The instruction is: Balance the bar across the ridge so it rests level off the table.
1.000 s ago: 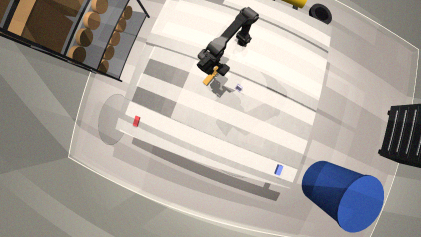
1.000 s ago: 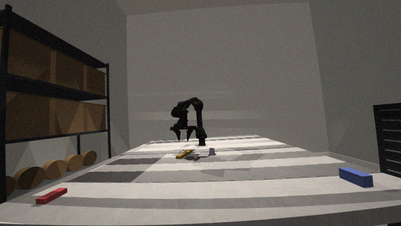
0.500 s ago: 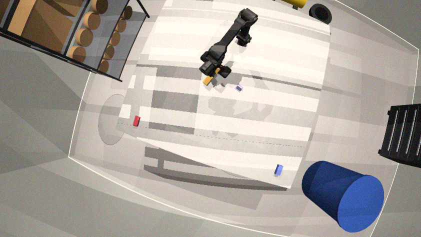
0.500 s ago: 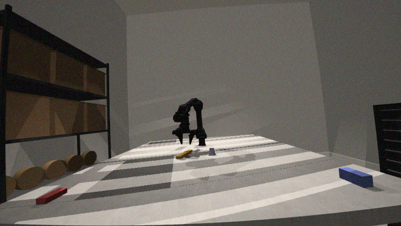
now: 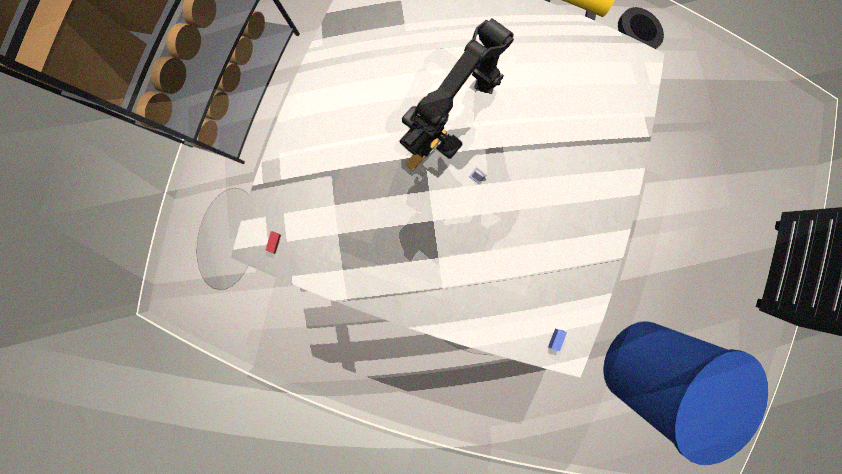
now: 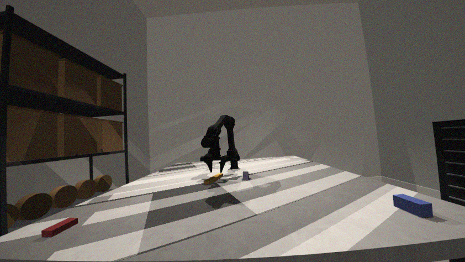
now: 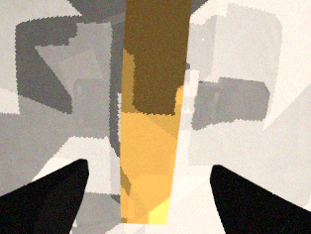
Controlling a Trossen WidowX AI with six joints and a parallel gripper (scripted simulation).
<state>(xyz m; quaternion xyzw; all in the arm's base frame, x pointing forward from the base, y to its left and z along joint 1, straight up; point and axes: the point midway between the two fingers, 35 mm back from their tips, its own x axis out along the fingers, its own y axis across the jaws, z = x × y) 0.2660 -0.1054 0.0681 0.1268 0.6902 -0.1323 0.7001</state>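
The orange-yellow bar lies 2 cm ahead of my gripper tip, 1 cm to the right of it and 3 cm below it. The rest, counted from my gripper tip: red block 47 cm ahead, 39 cm to the right, 3 cm below; blue block 47 cm ahead, 61 cm to the left, 2 cm below.
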